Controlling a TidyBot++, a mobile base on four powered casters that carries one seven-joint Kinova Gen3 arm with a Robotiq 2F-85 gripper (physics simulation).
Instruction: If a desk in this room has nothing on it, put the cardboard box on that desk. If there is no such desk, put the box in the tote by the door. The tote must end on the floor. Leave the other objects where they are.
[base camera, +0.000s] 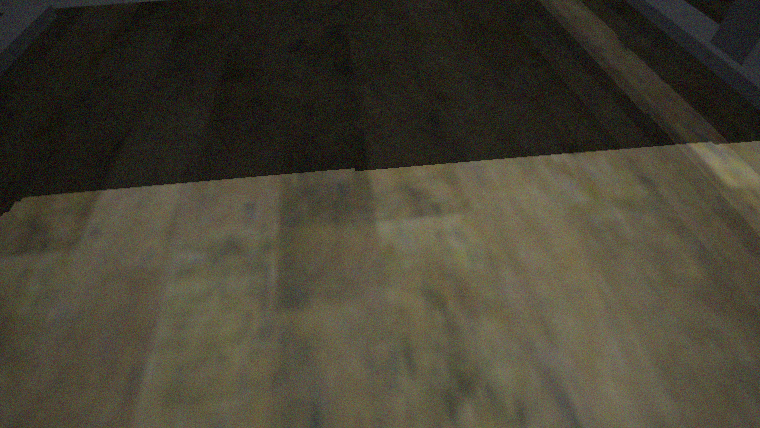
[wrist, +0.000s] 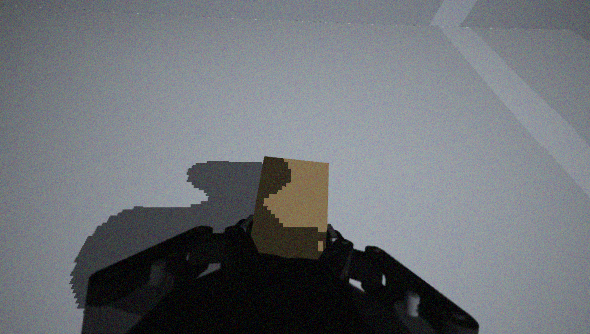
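The gripper is visible in the wrist view (289, 229), while in the base camera view the gripper is out of frame. A brown cardboard box can be seen in the wrist view (290, 219); the box is out of frame in the base camera view.
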